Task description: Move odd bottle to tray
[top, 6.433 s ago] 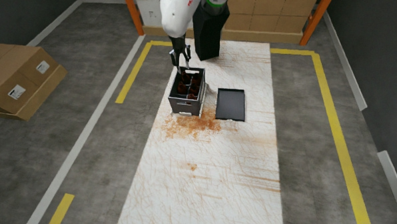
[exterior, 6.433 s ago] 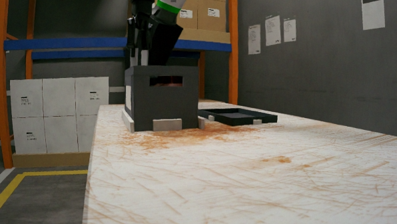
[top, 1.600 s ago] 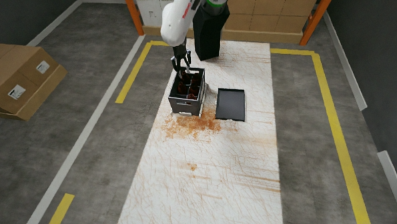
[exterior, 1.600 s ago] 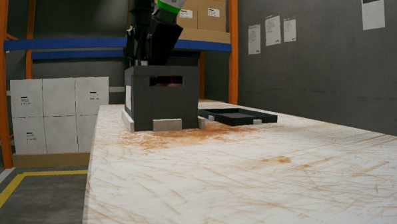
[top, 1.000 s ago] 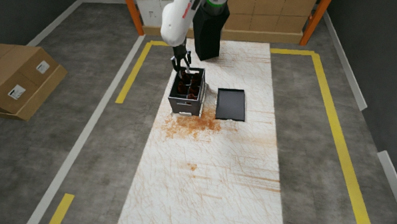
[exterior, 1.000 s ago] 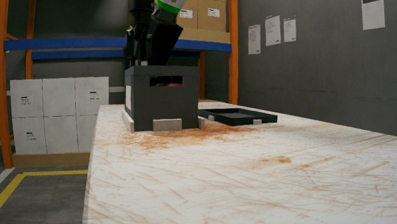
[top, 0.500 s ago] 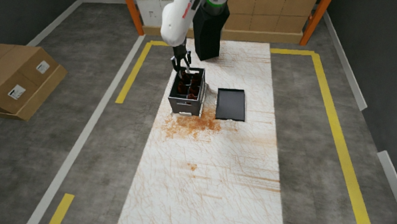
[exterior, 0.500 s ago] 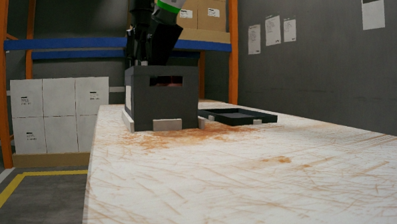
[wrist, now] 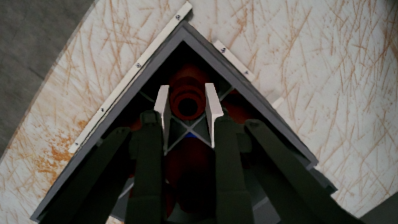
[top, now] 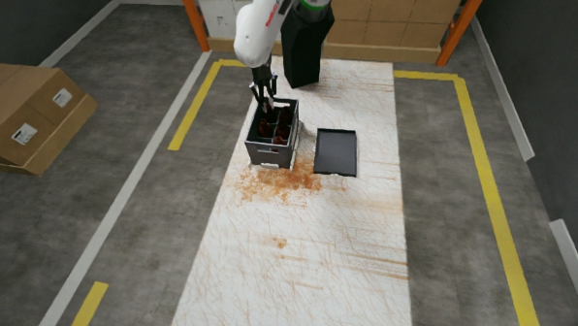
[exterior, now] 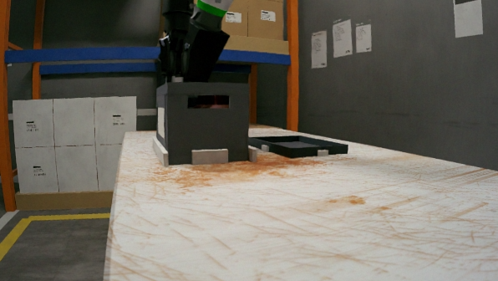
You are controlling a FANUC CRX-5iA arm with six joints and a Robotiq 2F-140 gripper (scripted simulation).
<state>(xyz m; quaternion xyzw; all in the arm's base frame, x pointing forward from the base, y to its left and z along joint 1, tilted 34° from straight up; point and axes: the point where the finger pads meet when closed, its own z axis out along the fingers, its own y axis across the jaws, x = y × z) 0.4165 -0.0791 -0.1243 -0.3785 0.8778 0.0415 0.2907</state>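
Now: hand 90 mm above the grey crate, 80 mm short of it and 50 mm to the right of it. Round my hand: dark tray: 340 mm to the left, 160 mm below, 70 mm ahead.
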